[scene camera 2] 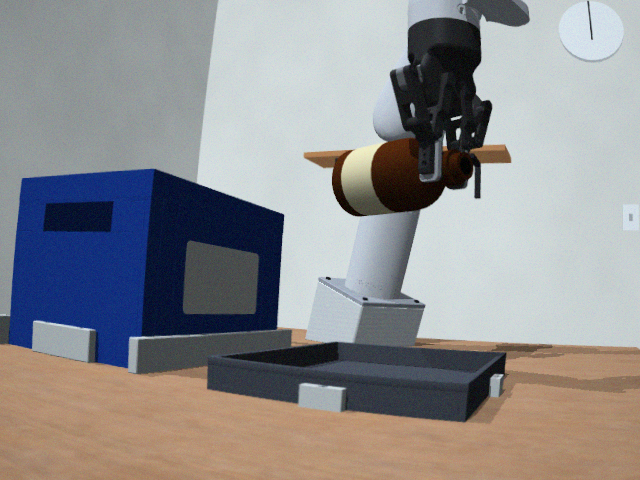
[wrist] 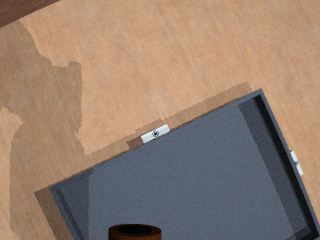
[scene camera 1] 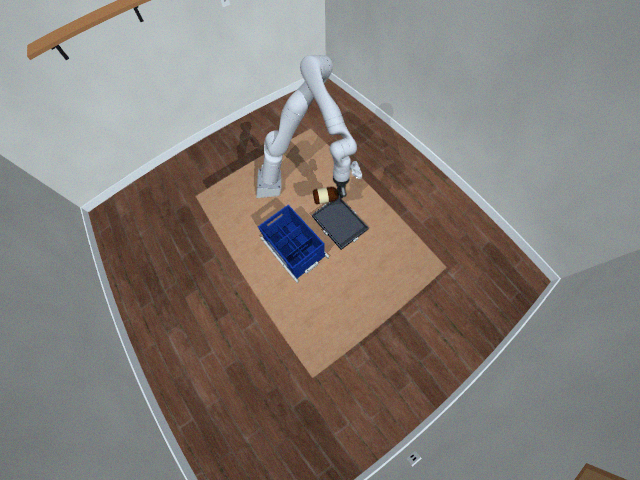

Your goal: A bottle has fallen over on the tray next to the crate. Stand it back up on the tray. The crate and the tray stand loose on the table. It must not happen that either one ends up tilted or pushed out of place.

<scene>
In view: the gripper (scene camera 2: 444,185), a brown bottle (scene camera 2: 383,178) and a blue crate (scene camera 2: 179,258).
The blue crate also shows in scene camera 1 (scene camera 1: 303,247). The wrist view does not show the blue crate: it is out of frame.
</scene>
